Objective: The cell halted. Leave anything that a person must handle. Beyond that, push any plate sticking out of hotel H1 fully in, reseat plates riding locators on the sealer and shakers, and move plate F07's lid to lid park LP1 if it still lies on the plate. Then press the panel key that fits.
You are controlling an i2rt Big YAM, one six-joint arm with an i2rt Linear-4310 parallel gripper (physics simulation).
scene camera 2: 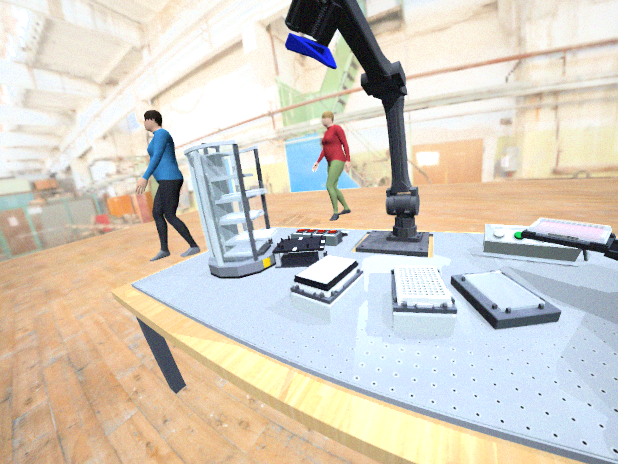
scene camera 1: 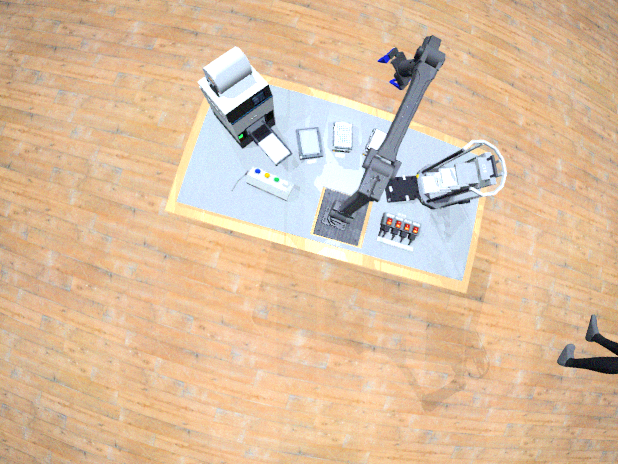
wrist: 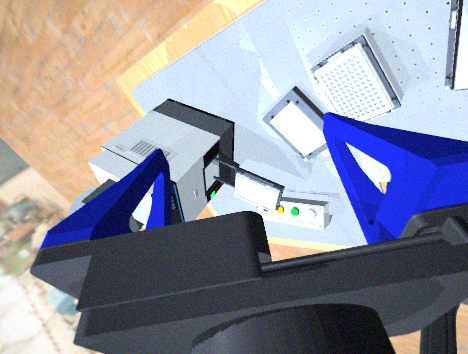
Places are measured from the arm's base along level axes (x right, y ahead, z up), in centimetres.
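Where they show: gripper, fingertip midpoint: [scene camera 2: 354, 27] [scene camera 1: 384, 71] [wrist: 242, 139]; arm's base, link origin: [scene camera 2: 404, 238] [scene camera 1: 335, 218].
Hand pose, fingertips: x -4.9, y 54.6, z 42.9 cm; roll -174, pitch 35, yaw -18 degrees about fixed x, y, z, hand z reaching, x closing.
Each offset is from my fingertips to the top centre of the thing. "*": to the spot under its first point.
My gripper [scene camera 1: 389, 71] [wrist: 242, 139] is open and empty, high beyond the table's far edge in scene camera 1. Hotel H1 [scene camera 1: 502, 172] [scene camera 2: 235, 268] stands upright with plates on its shelves; whether any sticks out is unclear. The sealer {dy -19.8, dx -55.8, dz +1.6 cm} [scene camera 1: 245, 122] [wrist: 187, 135] has its tray out with a plate {dy -34.1, dx -33.8, dz -30.8 cm} [scene camera 1: 274, 150] [scene camera 2: 575, 230] [wrist: 257, 191] on it. A white well plate {dy -13.4, dx -4.8, dz -37.1 cm} [scene camera 1: 342, 134] [scene camera 2: 420, 285] [wrist: 355, 82] lies on one shaker. A black-edged white plate {dy -10.8, dx +13.5, dz -35.8 cm} [scene camera 2: 327, 271] lies on the other, looking raised at one side. The key panel {dy -48.7, dx -31.1, dz -35.6 cm} [scene camera 1: 270, 186] [scene camera 2: 530, 251] [wrist: 322, 215] has blue, yellow, green and white keys. Plate F07 cannot be identified.
A dark shallow tray [scene camera 1: 299, 145] [scene camera 2: 525, 316] with a pale inset lies between sealer and shakers. A black nest {dy -28.4, dx +33.5, dz -36.4 cm} [scene camera 1: 401, 189] [scene camera 2: 300, 245] stands beside the hotel, near a row of red-topped parts {* dy -48.5, dx +37.3, dz -39.3 cm} [scene camera 1: 400, 227] [scene camera 2: 317, 235]. Two people, in blue [scene camera 2: 165, 155] and red [scene camera 2: 334, 145], are beyond the table.
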